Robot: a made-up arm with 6 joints. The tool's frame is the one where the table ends. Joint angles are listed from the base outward.
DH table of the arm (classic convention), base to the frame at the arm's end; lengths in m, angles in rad. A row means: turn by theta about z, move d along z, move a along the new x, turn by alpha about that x. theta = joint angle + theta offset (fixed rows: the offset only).
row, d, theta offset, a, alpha
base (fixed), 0, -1.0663, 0.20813, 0
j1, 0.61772, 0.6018, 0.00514, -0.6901
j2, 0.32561, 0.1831, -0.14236, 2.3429
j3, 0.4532, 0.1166, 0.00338, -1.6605
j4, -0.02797, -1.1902, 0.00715, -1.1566
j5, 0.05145, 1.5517, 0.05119, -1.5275
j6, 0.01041, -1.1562, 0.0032, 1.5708
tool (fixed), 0.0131, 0, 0, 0
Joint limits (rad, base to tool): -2.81..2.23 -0.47..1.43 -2.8..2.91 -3.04..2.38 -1..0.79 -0.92..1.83
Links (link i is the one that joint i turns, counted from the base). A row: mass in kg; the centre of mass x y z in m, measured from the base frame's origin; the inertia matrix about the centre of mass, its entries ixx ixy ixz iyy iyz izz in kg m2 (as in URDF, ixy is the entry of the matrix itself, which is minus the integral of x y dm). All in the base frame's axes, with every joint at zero. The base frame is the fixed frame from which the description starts. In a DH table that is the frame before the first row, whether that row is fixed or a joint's. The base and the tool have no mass.
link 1: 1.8; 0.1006 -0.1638 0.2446; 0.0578 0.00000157 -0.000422 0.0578 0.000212 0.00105
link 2: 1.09; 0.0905 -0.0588 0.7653; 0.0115 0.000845 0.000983 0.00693 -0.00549 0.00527
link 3: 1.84; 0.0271 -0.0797 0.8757; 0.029 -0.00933 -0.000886 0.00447 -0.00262 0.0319
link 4: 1.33; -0.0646 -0.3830 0.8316; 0.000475 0 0 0.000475 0 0.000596
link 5: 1.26; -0.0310 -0.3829 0.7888; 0.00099 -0.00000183 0.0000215 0.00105 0 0.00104
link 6: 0.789; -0.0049 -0.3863 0.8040; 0.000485 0 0 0.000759 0 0.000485
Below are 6 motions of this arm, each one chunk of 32 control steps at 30 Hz.
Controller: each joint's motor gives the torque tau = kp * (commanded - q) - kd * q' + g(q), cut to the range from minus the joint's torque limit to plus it. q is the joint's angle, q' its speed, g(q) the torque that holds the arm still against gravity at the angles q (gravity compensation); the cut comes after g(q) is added. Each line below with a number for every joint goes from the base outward.
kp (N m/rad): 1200 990 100 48 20 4.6
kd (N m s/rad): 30 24 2.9 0.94 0.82 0.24
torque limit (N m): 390 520 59 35 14 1.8
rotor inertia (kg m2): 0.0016 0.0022 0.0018 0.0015 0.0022 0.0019
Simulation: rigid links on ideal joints. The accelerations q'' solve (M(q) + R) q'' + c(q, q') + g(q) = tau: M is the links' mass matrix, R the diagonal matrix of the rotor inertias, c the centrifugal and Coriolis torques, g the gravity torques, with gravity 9.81 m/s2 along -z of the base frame. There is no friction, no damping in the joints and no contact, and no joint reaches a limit. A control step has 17 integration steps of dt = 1/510 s. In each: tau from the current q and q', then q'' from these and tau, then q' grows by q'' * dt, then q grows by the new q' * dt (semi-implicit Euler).
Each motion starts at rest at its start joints. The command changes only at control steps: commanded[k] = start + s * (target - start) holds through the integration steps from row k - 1 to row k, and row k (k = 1, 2, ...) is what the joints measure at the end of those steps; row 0 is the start. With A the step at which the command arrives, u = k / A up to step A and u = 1 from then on. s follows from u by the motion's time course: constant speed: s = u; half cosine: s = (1 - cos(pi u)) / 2; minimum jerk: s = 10 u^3 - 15 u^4 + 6 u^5; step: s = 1 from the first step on.
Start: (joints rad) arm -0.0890 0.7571 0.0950 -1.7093 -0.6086 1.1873
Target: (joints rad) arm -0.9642 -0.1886 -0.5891 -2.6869 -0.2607 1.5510
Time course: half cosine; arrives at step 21
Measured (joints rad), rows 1 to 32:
1: -0.0915 0.7547 0.0936 -1.7084 -0.6025 1.1859
2: -0.1012 0.7448 0.0874 -1.7127 -0.5871 1.1836
3: -0.1211 0.7236 0.0735 -1.7326 -0.5698 1.1848
4: -0.1516 0.6903 0.0507 -1.7703 -0.5571 1.1922
5: -0.1913 0.6466 0.0200 -1.8212 -0.5482 1.2059
6: -0.2386 0.5947 -0.0170 -1.8800 -0.5390 1.2243
7: -0.2919 0.5363 -0.0588 -1.9435 -0.5262 1.2456
8: -0.3501 0.4729 -0.1043 -2.0108 -0.5092 1.2690
9: -0.4120 0.4053 -0.1528 -2.0816 -0.4891 1.2941
10: -0.4765 0.3349 -0.2034 -2.1551 -0.4673 1.3206
11: -0.5423 0.2632 -0.2549 -2.2299 -0.4449 1.3484
12: -0.6078 0.1919 -0.3062 -2.3042 -0.4224 1.3767
13: -0.6715 0.1227 -0.3560 -2.3761 -0.4002 1.4050
14: -0.7320 0.0572 -0.4030 -2.4441 -0.3788 1.4325
15: -0.7879 -0.0032 -0.4465 -2.5068 -0.3588 1.4586
16: -0.8381 -0.0572 -0.4853 -2.5629 -0.3408 1.4828
17: -0.8813 -0.1035 -0.5188 -2.6111 -0.3253 1.5045
18: -0.9167 -0.1411 -0.5463 -2.6502 -0.3126 1.5231
19: -0.9433 -0.1693 -0.5672 -2.6792 -0.3029 1.5383
20: -0.9606 -0.1873 -0.5810 -2.6974 -0.2962 1.5497
21: -0.9681 -0.1948 -0.5877 -2.7042 -0.2924 1.5569
22: -0.9681 -0.1940 -0.5894 -2.6995 -0.2857 1.5587
23: -0.9653 -0.1900 -0.5894 -2.6893 -0.2728 1.5557
24: -0.9632 -0.1873 -0.5888 -2.6826 -0.2610 1.5518
25: -0.9629 -0.1869 -0.5886 -2.6821 -0.2559 1.5497
26: -0.9635 -0.1878 -0.5888 -2.6849 -0.2568 1.5497
27: -0.9643 -0.1887 -0.5890 -2.6874 -0.2598 1.5505
28: -0.9646 -0.1891 -0.5892 -2.6883 -0.2618 1.5512
29: -0.9645 -0.1889 -0.5892 -2.6878 -0.2620 1.5514
30: -0.9642 -0.1887 -0.5891 -2.6870 -0.2613 1.5512
31: -0.9641 -0.1885 -0.5891 -2.6866 -0.2606 1.5510
32: -0.9641 -0.1885 -0.5891 -2.6866 -0.2603 1.5509

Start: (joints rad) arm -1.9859 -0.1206 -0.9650 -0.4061 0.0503 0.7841
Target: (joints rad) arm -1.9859 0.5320 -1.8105 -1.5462 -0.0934 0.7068
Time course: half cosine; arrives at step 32
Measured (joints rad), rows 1 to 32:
1: -1.9860 -0.1196 -0.9667 -0.4080 0.0507 0.7841
2: -1.9863 -0.1160 -0.9719 -0.4149 0.0511 0.7841
3: -1.9863 -0.1092 -0.9805 -0.4276 0.0504 0.7840
4: -1.9862 -0.0991 -0.9928 -0.4461 0.0483 0.7833
5: -1.9860 -0.0861 -1.0087 -0.4698 0.0452 0.7822
6: -1.9858 -0.0703 -1.0283 -0.4982 0.0416 0.7807
7: -1.9857 -0.0519 -1.0515 -0.5312 0.0373 0.7790
8: -1.9856 -0.0310 -1.0780 -0.5684 0.0326 0.7771
9: -1.9855 -0.0079 -1.1074 -0.6096 0.0273 0.7748
10: -1.9854 0.0173 -1.1396 -0.6544 0.0214 0.7723
11: -1.9853 0.0444 -1.1742 -0.7023 0.0152 0.7696
12: -1.9852 0.0729 -1.2108 -0.7528 0.0085 0.7666
13: -1.9852 0.1028 -1.2492 -0.8055 0.0016 0.7634
14: -1.9851 0.1337 -1.2889 -0.8599 -0.0056 0.7601
15: -1.9850 0.1652 -1.3295 -0.9154 -0.0130 0.7565
16: -1.9849 0.1972 -1.3707 -0.9714 -0.0205 0.7529
17: -1.9849 0.2292 -1.4121 -1.0276 -0.0280 0.7492
18: -1.9848 0.2611 -1.4532 -1.0832 -0.0354 0.7454
19: -1.9847 0.2924 -1.4937 -1.1378 -0.0428 0.7415
20: -1.9846 0.3229 -1.5332 -1.1908 -0.0499 0.7377
21: -1.9846 0.3523 -1.5713 -1.2417 -0.0568 0.7338
22: -1.9845 0.3803 -1.6076 -1.2901 -0.0634 0.7301
23: -1.9844 0.4066 -1.6418 -1.3355 -0.0695 0.7264
24: -1.9844 0.4310 -1.6736 -1.3774 -0.0752 0.7229
25: -1.9844 0.4532 -1.7026 -1.4154 -0.0804 0.7196
26: -1.9843 0.4731 -1.7286 -1.4493 -0.0850 0.7166
27: -1.9844 0.4903 -1.7514 -1.4786 -0.0891 0.7139
28: -1.9844 0.5048 -1.7706 -1.5030 -0.0924 0.7115
29: -1.9844 0.5164 -1.7862 -1.5225 -0.0951 0.7094
30: -1.9845 0.5250 -1.7979 -1.5366 -0.0971 0.7078
31: -1.9846 0.5305 -1.8057 -1.5454 -0.0984 0.7065
32: -1.9847 0.5329 -1.8094 -1.5487 -0.0990 0.7057

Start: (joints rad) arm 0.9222 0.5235 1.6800 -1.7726 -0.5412 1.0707
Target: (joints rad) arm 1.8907 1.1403 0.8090 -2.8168 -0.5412 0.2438
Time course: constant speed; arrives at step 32
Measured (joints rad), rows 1 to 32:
1: 0.9398 0.5304 1.6601 -1.7996 -0.5494 1.0461
2: 0.9700 0.5518 1.6345 -1.8368 -0.5547 1.0248
3: 1.0040 0.5773 1.6096 -1.8678 -0.5480 1.0105
4: 1.0364 0.5997 1.5845 -1.8970 -0.5386 0.9936
5: 1.0667 0.6188 1.5579 -1.9292 -0.5352 0.9712
6: 1.0961 0.6368 1.5301 -1.9634 -0.5372 0.9454
7: 1.1258 0.6553 1.5024 -1.9972 -0.5398 0.9188
8: 1.1560 0.6745 1.4752 -2.0297 -0.5409 0.8925
9: 1.1864 0.6940 1.4483 -2.0617 -0.5405 0.8666
10: 1.2168 0.7135 1.4213 -2.0939 -0.5398 0.8408
11: 1.2471 0.7327 1.3943 -2.1264 -0.5396 0.8149
12: 1.2773 0.7519 1.3672 -2.1591 -0.5397 0.7890
13: 1.3075 0.7711 1.3400 -2.1917 -0.5399 0.7630
14: 1.3378 0.7903 1.3129 -2.2242 -0.5400 0.7370
15: 1.3680 0.8096 1.2857 -2.2567 -0.5401 0.7110
16: 1.3983 0.8288 1.2586 -2.2893 -0.5401 0.6850
17: 1.4286 0.8480 1.2315 -2.3218 -0.5402 0.6590
18: 1.4588 0.8673 1.2043 -2.3543 -0.5403 0.6329
19: 1.4891 0.8865 1.1771 -2.3869 -0.5404 0.6069
20: 1.5194 0.9057 1.1499 -2.4195 -0.5405 0.5809
21: 1.5497 0.9250 1.1227 -2.4520 -0.5406 0.5549
22: 1.5799 0.9442 1.0955 -2.4846 -0.5407 0.5288
23: 1.6102 0.9635 1.0683 -2.5172 -0.5408 0.5028
24: 1.6405 0.9827 1.0410 -2.5498 -0.5409 0.4768
25: 1.6708 1.0019 1.0138 -2.5824 -0.5411 0.4508
26: 1.7011 1.0212 0.9865 -2.6150 -0.5412 0.4248
27: 1.7314 1.0404 0.9592 -2.6477 -0.5413 0.3988
28: 1.7616 1.0597 0.9319 -2.6803 -0.5414 0.3728
29: 1.7919 1.0789 0.9046 -2.7129 -0.5416 0.3469
30: 1.8222 1.0982 0.8773 -2.7456 -0.5417 0.3209
31: 1.8525 1.1174 0.8499 -2.7782 -0.5418 0.2950
32: 1.8828 1.1367 0.8226 -2.8109 -0.5419 0.2690

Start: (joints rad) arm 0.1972 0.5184 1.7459 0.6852 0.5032 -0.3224
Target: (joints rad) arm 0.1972 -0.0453 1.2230 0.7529 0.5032 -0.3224
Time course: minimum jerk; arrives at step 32
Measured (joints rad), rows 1 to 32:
1: 0.1972 0.5183 1.7458 0.6852 0.5032 -0.3224
2: 0.1973 0.5176 1.7450 0.6853 0.5029 -0.3224
3: 0.1974 0.5154 1.7430 0.6856 0.5026 -0.3225
4: 0.1974 0.5110 1.7391 0.6861 0.5023 -0.3225
5: 0.1974 0.5040 1.7330 0.6870 0.5022 -0.3225
6: 0.1973 0.4941 1.7243 0.6882 0.5021 -0.3225
7: 0.1972 0.4810 1.7128 0.6898 0.5021 -0.3225
8: 0.1971 0.4648 1.6984 0.6918 0.5022 -0.3225
9: 0.1969 0.4454 1.6811 0.6942 0.5024 -0.3225
10: 0.1968 0.4230 1.6611 0.6969 0.5025 -0.3225
11: 0.1966 0.3980 1.6386 0.7000 0.5028 -0.3225
12: 0.1965 0.3704 1.6137 0.7034 0.5030 -0.3226
13: 0.1963 0.3409 1.5869 0.7070 0.5033 -0.3226
14: 0.1962 0.3098 1.5585 0.7109 0.5037 -0.3226
15: 0.1961 0.2775 1.5290 0.7149 0.5041 -0.3227
16: 0.1959 0.2446 1.4987 0.7190 0.5045 -0.3227
17: 0.1959 0.2115 1.4682 0.7232 0.5049 -0.3227
18: 0.1958 0.1789 1.4380 0.7273 0.5054 -0.3227
19: 0.1957 0.1471 1.4084 0.7314 0.5058 -0.3228
20: 0.1957 0.1167 1.3800 0.7352 0.5062 -0.3228
21: 0.1957 0.0882 1.3533 0.7388 0.5066 -0.3227
22: 0.1958 0.0619 1.3284 0.7421 0.5070 -0.3227
23: 0.1958 0.0382 1.3059 0.7450 0.5072 -0.3227
24: 0.1959 0.0173 1.2860 0.7476 0.5074 -0.3226
25: 0.1960 -0.0005 1.2689 0.7497 0.5075 -0.3225
26: 0.1961 -0.0151 1.2547 0.7514 0.5074 -0.3225
27: 0.1962 -0.0265 1.2434 0.7526 0.5073 -0.3224
28: 0.1964 -0.0350 1.2350 0.7534 0.5070 -0.3224
29: 0.1965 -0.0406 1.2292 0.7537 0.5066 -0.3223
30: 0.1967 -0.0438 1.2256 0.7538 0.5061 -0.3223
31: 0.1968 -0.0452 1.2238 0.7536 0.5054 -0.3223
32: 0.1970 -0.0455 1.2232 0.7533 0.5046 -0.3223

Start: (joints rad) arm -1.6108 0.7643 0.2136 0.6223 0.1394 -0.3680
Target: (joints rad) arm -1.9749 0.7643 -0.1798 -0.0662 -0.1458 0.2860
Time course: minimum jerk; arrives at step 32
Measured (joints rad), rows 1 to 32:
1: -1.6109 0.7643 0.2135 0.6221 0.1393 -0.3679
2: -1.6114 0.7643 0.2130 0.6208 0.1389 -0.3673
3: -1.6129 0.7644 0.2115 0.6176 0.1377 -0.3655
4: -1.6157 0.7644 0.2087 0.6117 0.1356 -0.3617
5: -1.6202 0.7644 0.2040 0.6026 0.1323 -0.3556
6: -1.6265 0.7643 0.1973 0.5900 0.1277 -0.3464
7: -1.6349 0.7643 0.1885 0.5736 0.1217 -0.3339
8: -1.6453 0.7642 0.1775 0.5533 0.1140 -0.3179
9: -1.6577 0.7641 0.1642 0.5292 0.1049 -0.2984
10: -1.6720 0.7641 0.1489 0.5015 0.0942 -0.2754
11: -1.6881 0.7640 0.1317 0.4704 0.0821 -0.2490
12: -1.7057 0.7639 0.1127 0.4365 0.0687 -0.2196
13: -1.7247 0.7638 0.0923 0.4001 0.0542 -0.1876
14: -1.7447 0.7638 0.0707 0.3617 0.0389 -0.1534
15: -1.7655 0.7637 0.0482 0.3221 0.0229 -0.1174
16: -1.7866 0.7636 0.0253 0.2818 0.0064 -0.0802
17: -1.8079 0.7636 0.0022 0.2414 -0.0101 -0.0425
18: -1.8290 0.7635 -0.0207 0.2016 -0.0266 -0.0047
19: -1.8495 0.7635 -0.0430 0.1630 -0.0427 0.0325
20: -1.8691 0.7635 -0.0643 0.1262 -0.0582 0.0686
21: -1.8876 0.7634 -0.0844 0.0917 -0.0729 0.1031
22: -1.9046 0.7634 -0.1030 0.0600 -0.0865 0.1353
23: -1.9200 0.7634 -0.1199 0.0316 -0.0988 0.1650
24: -1.9336 0.7634 -0.1347 0.0067 -0.1098 0.1916
25: -1.9452 0.7635 -0.1474 -0.0144 -0.1193 0.2149
26: -1.9547 0.7635 -0.1578 -0.0316 -0.1272 0.2347
27: -1.9622 0.7636 -0.1661 -0.0450 -0.1336 0.2510
28: -1.9678 0.7637 -0.1722 -0.0547 -0.1384 0.2636
29: -1.9715 0.7638 -0.1763 -0.0611 -0.1418 0.2729
30: -1.9737 0.7639 -0.1787 -0.0647 -0.1440 0.2791
31: -1.9747 0.7640 -0.1798 -0.0661 -0.1451 0.2828
32: -1.9749 0.7641 -0.1800 -0.0663 -0.1456 0.2847

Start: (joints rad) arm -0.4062 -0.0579 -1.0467 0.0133 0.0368 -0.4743
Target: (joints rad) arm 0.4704 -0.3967 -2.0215 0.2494 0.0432 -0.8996
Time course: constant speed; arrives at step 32
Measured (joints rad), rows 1 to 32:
1: -0.3864 -0.0670 -1.0694 0.0217 0.0397 -0.4807
2: -0.3603 -0.0765 -1.0970 0.0278 0.0398 -0.4901
3: -0.3327 -0.0861 -1.1257 0.0333 0.0381 -0.5013
4: -0.3052 -0.0963 -1.1554 0.0399 0.0369 -0.5136
5: -0.2778 -0.1069 -1.1859 0.0475 0.0368 -0.5265
6: -0.2505 -0.1177 -1.2165 0.0552 0.0372 -0.5396
7: -0.2232 -0.1283 -1.2471 0.0626 0.0376 -0.5529
8: -0.1958 -0.1389 -1.2775 0.0699 0.0378 -0.5661
9: -0.1684 -0.1495 -1.3080 0.0772 0.0379 -0.5794
10: -0.1409 -0.1600 -1.3384 0.0845 0.0380 -0.5927
11: -0.1135 -0.1706 -1.3689 0.0918 0.0382 -0.6060
12: -0.0861 -0.1812 -1.3994 0.0992 0.0384 -0.6193
13: -0.0587 -0.1918 -1.4299 0.1065 0.0386 -0.6326
14: -0.0313 -0.2024 -1.4603 0.1138 0.0387 -0.6459
15: -0.0039 -0.2130 -1.4908 0.1212 0.0389 -0.6592
16: 0.0235 -0.2236 -1.5212 0.1285 0.0391 -0.6725
17: 0.0509 -0.2341 -1.5517 0.1358 0.0392 -0.6858
18: 0.0783 -0.2447 -1.5822 0.1432 0.0394 -0.6991
19: 0.1057 -0.2553 -1.6126 0.1505 0.0396 -0.7124
20: 0.1331 -0.2659 -1.6431 0.1578 0.0398 -0.7257
21: 0.1605 -0.2765 -1.6735 0.1652 0.0400 -0.7390
22: 0.1879 -0.2871 -1.7040 0.1725 0.0401 -0.7523
23: 0.2153 -0.2976 -1.7344 0.1798 0.0403 -0.7656
24: 0.2427 -0.3082 -1.7649 0.1872 0.0405 -0.7789
25: 0.2701 -0.3188 -1.7953 0.1945 0.0407 -0.7922
26: 0.2975 -0.3294 -1.8257 0.2019 0.0408 -0.8055
27: 0.3249 -0.3400 -1.8562 0.2092 0.0410 -0.8188
28: 0.3523 -0.3506 -1.8866 0.2165 0.0412 -0.8321
29: 0.3798 -0.3611 -1.9171 0.2239 0.0414 -0.8454
30: 0.4072 -0.3717 -1.9475 0.2312 0.0416 -0.8587
31: 0.4346 -0.3823 -1.9779 0.2386 0.0417 -0.8720
32: 0.4620 -0.3929 -2.0084 0.2459 0.0419 -0.8853

